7 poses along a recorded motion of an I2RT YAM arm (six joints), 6.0 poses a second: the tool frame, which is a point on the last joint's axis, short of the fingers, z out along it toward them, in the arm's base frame.
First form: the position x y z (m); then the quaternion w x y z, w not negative.
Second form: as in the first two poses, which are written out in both.
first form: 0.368 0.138 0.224 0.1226 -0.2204 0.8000 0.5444
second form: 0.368 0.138 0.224 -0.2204 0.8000 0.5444 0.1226
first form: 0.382 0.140 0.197 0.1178 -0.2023 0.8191 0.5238
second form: 0.382 0.140 0.197 -0.2023 0.8191 0.5238 0.1178
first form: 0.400 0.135 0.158 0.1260 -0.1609 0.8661 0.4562
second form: 0.400 0.135 0.158 -0.1609 0.8661 0.4562 0.1260
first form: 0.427 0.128 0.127 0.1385 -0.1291 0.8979 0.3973
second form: 0.427 0.128 0.127 -0.1291 0.8979 0.3973 0.1385
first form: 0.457 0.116 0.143 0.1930 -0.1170 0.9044 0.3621
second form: 0.457 0.116 0.143 -0.1170 0.9044 0.3621 0.1930
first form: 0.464 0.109 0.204 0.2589 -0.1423 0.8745 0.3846
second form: 0.464 0.109 0.204 -0.1423 0.8745 0.3846 0.2589
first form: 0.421 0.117 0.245 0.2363 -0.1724 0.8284 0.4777
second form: 0.421 0.117 0.245 -0.1724 0.8284 0.4777 0.2363
